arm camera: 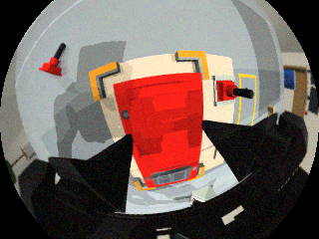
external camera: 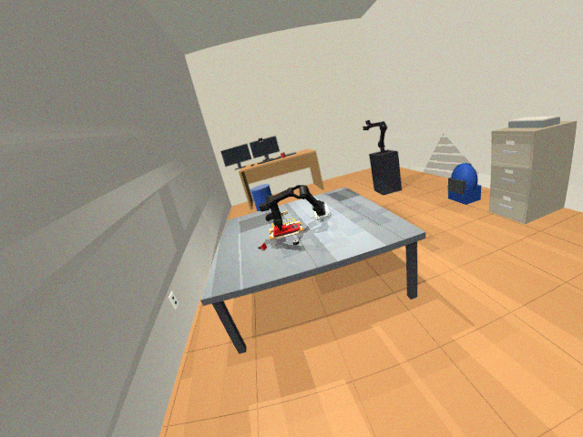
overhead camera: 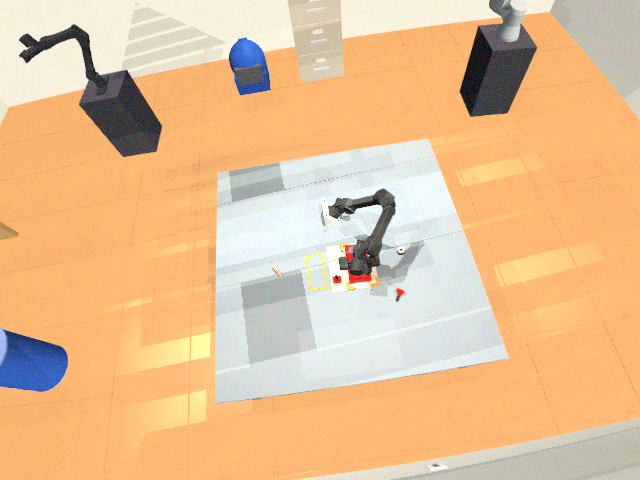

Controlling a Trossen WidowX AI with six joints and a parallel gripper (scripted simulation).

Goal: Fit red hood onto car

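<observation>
My gripper tip is now right at the red hood.
</observation>
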